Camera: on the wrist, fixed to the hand. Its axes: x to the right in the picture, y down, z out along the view.
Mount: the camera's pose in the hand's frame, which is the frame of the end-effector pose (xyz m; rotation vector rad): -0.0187 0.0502 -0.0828 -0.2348 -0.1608 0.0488
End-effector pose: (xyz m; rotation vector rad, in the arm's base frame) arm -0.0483 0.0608 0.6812 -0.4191 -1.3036 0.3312
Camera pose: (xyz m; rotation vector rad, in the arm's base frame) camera 0.0277 0.0871 0.6241 -0.6335 -1.4979 0.2571
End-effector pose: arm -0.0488 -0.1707 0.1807 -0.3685 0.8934 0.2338
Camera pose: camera -0.1368 -0.1594 0.1375 -0.5383 0.7184 0.4097
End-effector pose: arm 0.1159 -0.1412 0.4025 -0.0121 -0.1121 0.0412
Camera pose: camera 0.1046 -0.0926 0.3174 -0.2464 -0.2770 0.0776
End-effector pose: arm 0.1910 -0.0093 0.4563 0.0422 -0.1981 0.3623
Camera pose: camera 0.1713 0.0374 0.3717 -0.1658 -0.4001 0.3825
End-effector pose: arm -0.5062 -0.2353 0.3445 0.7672 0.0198 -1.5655
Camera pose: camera -0.4251 -0.1906 0.3105 0.4537 0.0654 -1.5419
